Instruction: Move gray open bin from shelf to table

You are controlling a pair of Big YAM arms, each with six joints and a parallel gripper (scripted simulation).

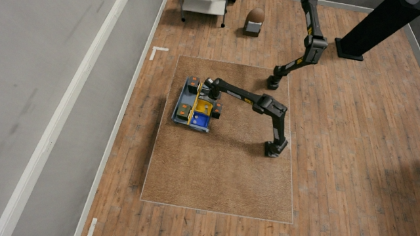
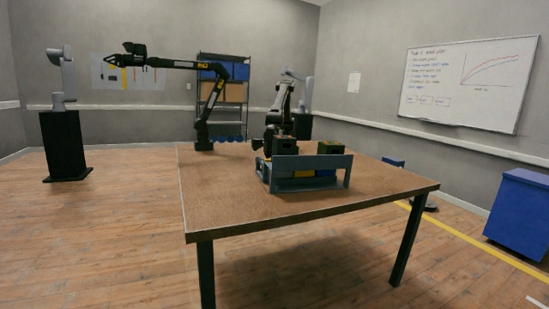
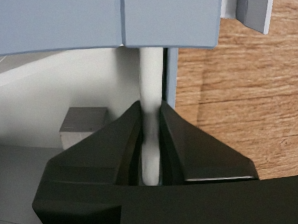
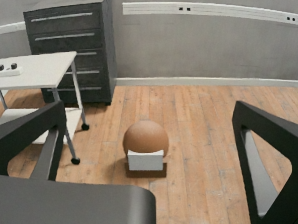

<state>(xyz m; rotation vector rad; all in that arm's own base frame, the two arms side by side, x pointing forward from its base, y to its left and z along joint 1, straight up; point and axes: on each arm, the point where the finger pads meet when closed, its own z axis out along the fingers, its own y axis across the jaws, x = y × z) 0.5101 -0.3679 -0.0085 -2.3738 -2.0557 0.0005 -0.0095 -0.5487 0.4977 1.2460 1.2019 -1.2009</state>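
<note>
Now: left hand 80 mm short of the gray open bin, 10 mm to the left of it and 10 mm below it. Round my left hand: blue-gray shelf 120 mm ahead, 100 mm to the left, 30 mm above; yellow bin 100 mm ahead, 100 mm to the left, 10 mm above; blue bin 110 mm ahead, 210 mm to the left, 10 mm above.
</note>
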